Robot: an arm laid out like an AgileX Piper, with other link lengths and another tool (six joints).
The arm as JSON. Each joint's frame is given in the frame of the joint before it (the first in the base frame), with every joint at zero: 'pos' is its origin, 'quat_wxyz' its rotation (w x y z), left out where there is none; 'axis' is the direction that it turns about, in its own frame. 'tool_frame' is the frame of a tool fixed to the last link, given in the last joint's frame.
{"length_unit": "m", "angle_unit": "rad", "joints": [
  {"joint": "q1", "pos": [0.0, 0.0, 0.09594], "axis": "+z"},
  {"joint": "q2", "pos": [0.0, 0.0, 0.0], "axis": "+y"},
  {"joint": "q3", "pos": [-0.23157, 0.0, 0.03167], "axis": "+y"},
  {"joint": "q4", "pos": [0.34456, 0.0, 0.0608], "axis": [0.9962, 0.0, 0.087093]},
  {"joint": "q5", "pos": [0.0, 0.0, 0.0], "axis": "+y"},
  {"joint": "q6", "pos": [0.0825, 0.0, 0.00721], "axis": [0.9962, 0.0, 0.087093]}
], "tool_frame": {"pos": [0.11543, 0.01, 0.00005], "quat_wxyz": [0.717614, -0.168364, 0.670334, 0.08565]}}
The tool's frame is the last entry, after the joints.
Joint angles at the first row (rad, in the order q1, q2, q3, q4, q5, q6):
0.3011, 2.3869, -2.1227, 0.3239, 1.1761, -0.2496
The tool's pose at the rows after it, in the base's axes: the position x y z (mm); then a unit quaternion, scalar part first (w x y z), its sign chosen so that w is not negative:
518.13, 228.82, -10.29, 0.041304, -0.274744, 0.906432, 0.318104
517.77, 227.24, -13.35, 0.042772, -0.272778, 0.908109, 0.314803
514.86, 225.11, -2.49, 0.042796, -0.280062, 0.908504, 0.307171
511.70, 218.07, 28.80, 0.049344, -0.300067, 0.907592, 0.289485
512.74, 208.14, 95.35, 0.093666, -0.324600, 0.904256, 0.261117
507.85, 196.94, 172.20, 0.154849, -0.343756, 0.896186, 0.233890
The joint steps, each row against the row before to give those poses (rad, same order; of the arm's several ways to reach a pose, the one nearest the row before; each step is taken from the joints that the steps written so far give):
0.0000, 0.0069, 0.0611, -0.0061, -0.0277, 0.0085
0.0000, -0.0058, 0.0166, -0.0065, -0.0136, 0.0034
0.0030, -0.0313, 0.0143, -0.0181, 0.0139, -0.0009
0.0011, -0.0696, 0.0112, -0.0391, 0.0391, -0.0124
0.0008, -0.1281, 0.0011, -0.0580, 0.0294, -0.0042
0.0000, -0.1437, -0.0022, -0.0501, 0.0155, -0.0012

